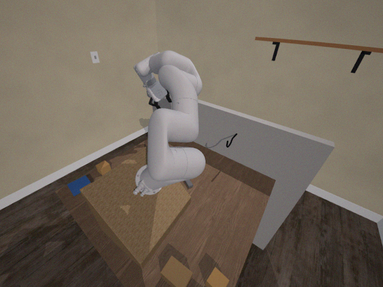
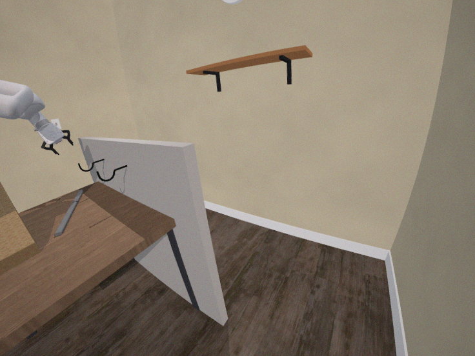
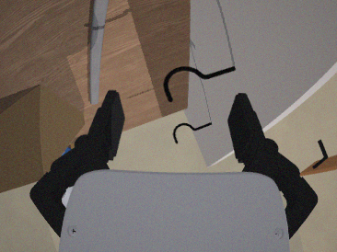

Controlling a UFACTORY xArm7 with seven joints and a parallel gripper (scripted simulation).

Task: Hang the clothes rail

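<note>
My hand is 300 mm above the grey clothes rail, 140 mm to the left of it and 120 mm past it. The rest, counted from my hand: white wall panel (520 mm below, 320 mm to the right, 130 mm ahead).
</note>
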